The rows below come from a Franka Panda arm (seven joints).
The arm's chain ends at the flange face. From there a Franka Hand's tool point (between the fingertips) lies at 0.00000 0.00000 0.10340 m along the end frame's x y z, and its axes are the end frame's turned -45 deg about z.
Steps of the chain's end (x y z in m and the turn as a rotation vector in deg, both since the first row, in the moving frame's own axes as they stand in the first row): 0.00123, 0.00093, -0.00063, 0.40, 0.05, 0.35; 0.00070, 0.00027, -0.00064, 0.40, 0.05, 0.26; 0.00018, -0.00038, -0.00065, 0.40, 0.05, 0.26; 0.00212, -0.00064, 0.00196, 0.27, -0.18, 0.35; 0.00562, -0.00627, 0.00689, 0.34, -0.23, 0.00; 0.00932, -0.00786, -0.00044, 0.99, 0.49, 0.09
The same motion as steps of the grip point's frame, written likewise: 0.00079, 0.00108, -0.00063, 0.25, 0.32, 0.35; 0.00088, 0.00024, -0.00064, 0.25, 0.32, 0.26; 0.00097, -0.00059, -0.00065, 0.25, 0.32, 0.26; 0.00207, 0.00047, 0.00196, 0.32, 0.06, 0.35; 0.00855, -0.00119, 0.00689, 0.40, 0.08, 0.00; 0.01404, 0.00040, -0.00046, 0.35, 1.05, 0.09
